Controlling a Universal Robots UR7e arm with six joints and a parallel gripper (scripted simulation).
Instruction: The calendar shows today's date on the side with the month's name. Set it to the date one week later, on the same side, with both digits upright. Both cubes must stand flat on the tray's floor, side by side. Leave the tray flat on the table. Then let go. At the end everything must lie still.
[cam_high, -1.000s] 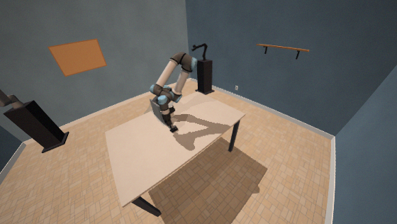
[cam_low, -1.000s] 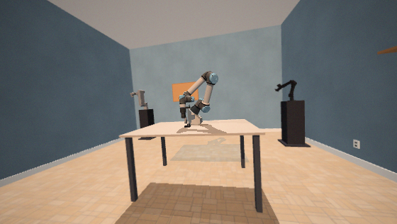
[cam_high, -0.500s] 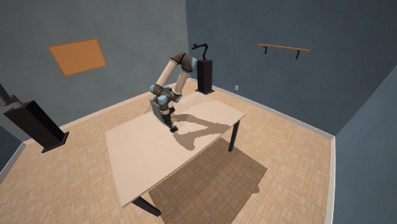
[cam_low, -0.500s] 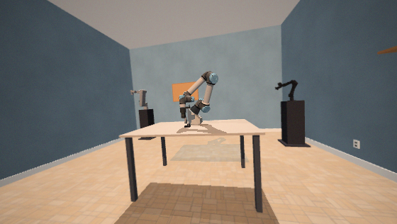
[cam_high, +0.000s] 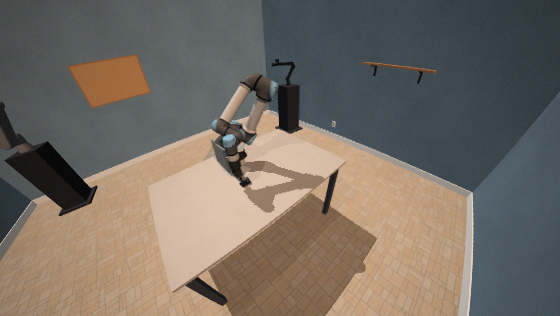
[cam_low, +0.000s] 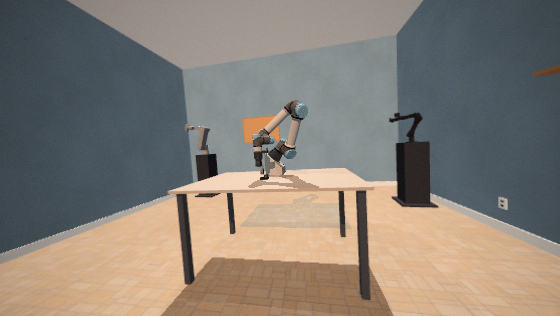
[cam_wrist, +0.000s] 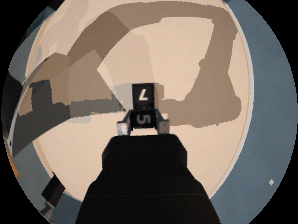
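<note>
The dark calendar cube lies 1 cm below my hand. Also, from my hand: calendar tray (2 cm to the left, 6 cm below).
</note>
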